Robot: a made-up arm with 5 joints.
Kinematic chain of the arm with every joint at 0, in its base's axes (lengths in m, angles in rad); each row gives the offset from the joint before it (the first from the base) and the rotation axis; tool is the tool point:
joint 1: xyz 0 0 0.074 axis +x
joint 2: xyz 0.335 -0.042 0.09 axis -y
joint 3: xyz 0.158 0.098 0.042 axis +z
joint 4: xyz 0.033 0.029 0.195 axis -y
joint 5: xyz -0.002 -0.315 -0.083 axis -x
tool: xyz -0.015 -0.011 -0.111
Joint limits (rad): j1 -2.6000..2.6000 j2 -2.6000..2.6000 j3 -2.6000..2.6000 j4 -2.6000..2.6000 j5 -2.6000..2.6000
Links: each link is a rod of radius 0.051 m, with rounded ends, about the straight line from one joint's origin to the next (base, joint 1, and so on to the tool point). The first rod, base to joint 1, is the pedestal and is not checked.
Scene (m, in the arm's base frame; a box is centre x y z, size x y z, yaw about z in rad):
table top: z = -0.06
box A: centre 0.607 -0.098 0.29 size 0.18 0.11 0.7 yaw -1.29
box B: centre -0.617 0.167 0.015 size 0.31 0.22 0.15 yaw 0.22
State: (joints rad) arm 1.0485 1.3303 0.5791 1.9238 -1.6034
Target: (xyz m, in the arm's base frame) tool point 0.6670 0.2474 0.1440
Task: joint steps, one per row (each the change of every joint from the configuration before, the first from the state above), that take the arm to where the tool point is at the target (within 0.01 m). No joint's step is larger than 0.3 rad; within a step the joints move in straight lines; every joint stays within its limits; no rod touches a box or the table.
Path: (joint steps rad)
1: -0.2504 0.0247 0.2538 -0.2160 -0.1000
2: -0.2505 0.0246 0.2537 -0.2161 -0.1000
3: -0.2504 0.0247 0.2538 -0.2160 -0.1000
4: -0.2504 0.0247 0.2538 -0.2161 -0.1000
5: -0.0302 -0.2652 0.0397 -0.0088 0.1018
6: -0.0302 -0.2651 0.0397 -0.0088 0.1019
7: -0.0302 -0.2652 0.0398 -0.0089 0.1019
8: -0.0301 -0.2651 0.0397 -0.0088 0.1018
9: -0.0302 -0.2652 0.0397 -0.0088 0.1019
10: -0.0302 -0.2652 0.0398 -0.0089 0.1019
11: -0.0302 -0.2651 0.0397 -0.0088 0.1018

